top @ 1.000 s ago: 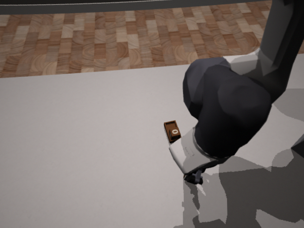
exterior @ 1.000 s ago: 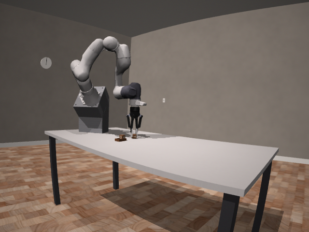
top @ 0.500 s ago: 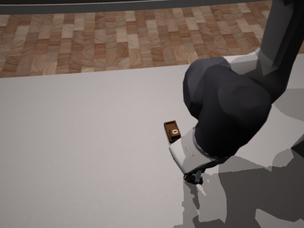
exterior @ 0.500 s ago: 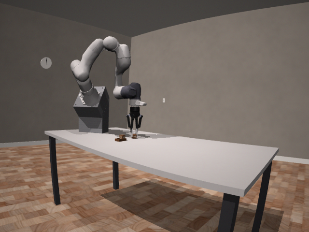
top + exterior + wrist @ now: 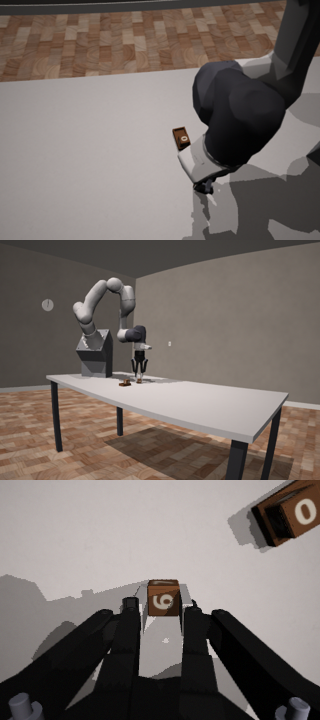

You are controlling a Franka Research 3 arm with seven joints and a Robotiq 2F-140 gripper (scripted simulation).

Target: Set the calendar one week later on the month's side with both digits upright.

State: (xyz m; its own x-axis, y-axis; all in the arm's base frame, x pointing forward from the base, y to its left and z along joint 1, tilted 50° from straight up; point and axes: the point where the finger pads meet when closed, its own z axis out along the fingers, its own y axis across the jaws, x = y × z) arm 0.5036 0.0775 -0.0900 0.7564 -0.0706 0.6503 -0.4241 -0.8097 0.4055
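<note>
Now: the cube 30 mm below my hand.
</note>
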